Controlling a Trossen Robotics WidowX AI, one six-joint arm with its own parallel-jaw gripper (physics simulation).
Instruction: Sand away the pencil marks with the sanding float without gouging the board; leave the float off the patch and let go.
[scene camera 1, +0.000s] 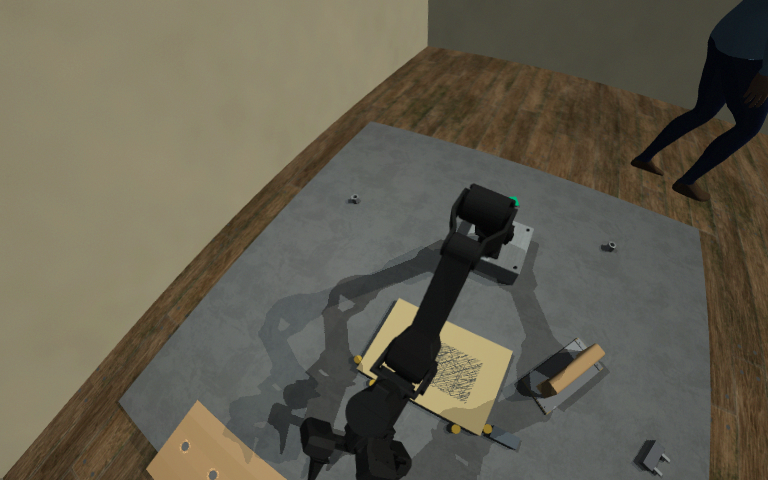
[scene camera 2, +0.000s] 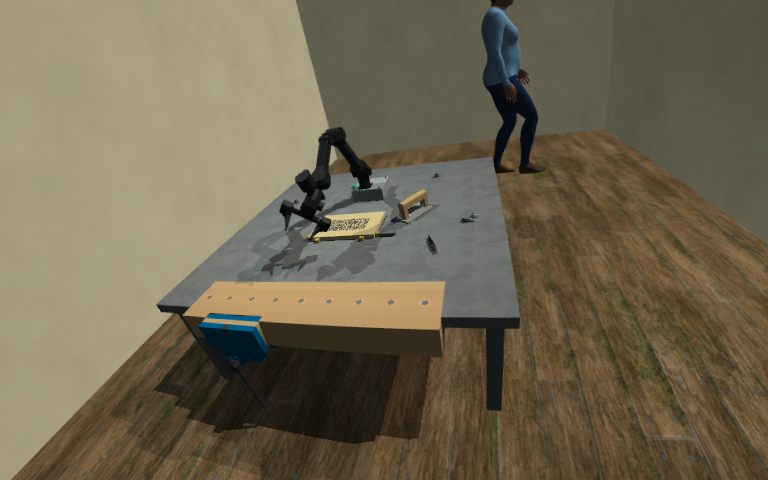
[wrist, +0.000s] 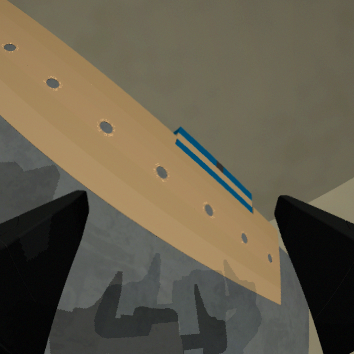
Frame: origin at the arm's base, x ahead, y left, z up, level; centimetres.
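Seen in the pictures: gripper, fingertip midpoint: (scene camera 2: 297, 235) (wrist: 184, 203); arm's base, origin of the base link: (scene camera 2: 365, 186).
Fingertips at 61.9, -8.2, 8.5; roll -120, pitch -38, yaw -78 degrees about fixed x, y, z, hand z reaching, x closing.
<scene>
Pixels of each thing's middle, then the offset from my fingertips to it, as dx, dy, dz.
- grey plate with a raised wooden handle, body centre: (scene camera 1: 570, 371) (scene camera 2: 413, 204) -38.7, +35.2, -10.8
- blue vise, body centre: (wrist: 145, 258) (scene camera 2: 271, 329) +13.0, -18.1, -33.0
- grey strip, body centre: (scene camera 1: 504, 437) (scene camera 2: 387, 233) -20.6, +25.8, -13.8
- bracket, body centre: (scene camera 1: 656, 459) (scene camera 2: 470, 217) -27.9, +58.6, -13.7
The sanding float, a grey plate with a raised wooden handle (scene camera 1: 572, 370) (scene camera 2: 413, 202), lies flat on the table to the right of the pale yellow board (scene camera 1: 396, 323) (scene camera 2: 377, 220) and apart from it. A dark patch of pencil marks (scene camera 1: 461, 373) (scene camera 2: 348, 224) covers the board's middle; the arm partly hides the board in scene camera 1. My gripper (scene camera 2: 299, 233) (wrist: 184, 203) is open and empty, with its fingers spread wide. It hangs above the table by the board's front left edge, away from the float. The float and board do not show in the wrist view.
A holed wooden beam (scene camera 2: 339, 313) (wrist: 135, 165) runs along the table's front, with a blue vise (scene camera 2: 235, 339) (wrist: 215, 171). Yellow pegs edge the board beside a grey strip (scene camera 1: 504, 437) (scene camera 2: 386, 234). Nuts (scene camera 1: 355, 199) (scene camera 1: 611, 246) and a bracket (scene camera 1: 653, 456) lie around. A person (scene camera 1: 716, 96) (scene camera 2: 502, 67) stands beyond.
</scene>
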